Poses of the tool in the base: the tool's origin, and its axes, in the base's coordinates. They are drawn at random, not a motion.
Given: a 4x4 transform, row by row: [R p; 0 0 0 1], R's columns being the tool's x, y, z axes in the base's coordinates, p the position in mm. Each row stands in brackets.
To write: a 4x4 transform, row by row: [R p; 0 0 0 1], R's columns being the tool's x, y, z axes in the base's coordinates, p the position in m. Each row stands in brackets. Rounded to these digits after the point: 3 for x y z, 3 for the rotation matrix.
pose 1, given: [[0.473 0.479 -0.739 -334], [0.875 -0.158 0.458 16], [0.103 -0.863 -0.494 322], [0 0 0 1]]
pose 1, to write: [[0.473 0.479 -0.739 -0.334], [0.875 -0.158 0.458 0.016], [0.103 -0.863 -0.494 0.322], [0 0 0 1]]
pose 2, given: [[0.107 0.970 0.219 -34], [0.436 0.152 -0.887 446], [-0.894 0.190 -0.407 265], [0 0 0 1]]
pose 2, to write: [[0.107 0.970 0.219 -0.034], [0.436 0.152 -0.887 0.446], [-0.894 0.190 -0.407 0.265], [0 0 0 1]]
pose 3, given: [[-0.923 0.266 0.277 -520], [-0.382 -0.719 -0.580 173], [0.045 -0.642 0.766 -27], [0 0 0 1]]
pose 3, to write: [[-0.923 0.266 0.277 -0.520], [-0.382 -0.719 -0.580 0.173], [0.045 -0.642 0.766 -0.027], [0 0 0 1]]
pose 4, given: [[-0.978 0.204 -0.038 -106], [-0.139 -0.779 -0.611 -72], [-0.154 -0.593 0.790 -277], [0 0 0 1]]
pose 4, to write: [[-0.978 0.204 -0.038 -0.106], [-0.139 -0.779 -0.611 -0.072], [-0.154 -0.593 0.790 -0.277], [0 0 0 1]]
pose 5, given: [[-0.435 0.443 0.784 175], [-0.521 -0.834 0.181 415], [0.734 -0.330 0.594 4], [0 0 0 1]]
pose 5, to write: [[-0.435 0.443 0.784 0.175], [-0.521 -0.834 0.181 0.415], [0.734 -0.330 0.594 0.004], [0 0 0 1]]
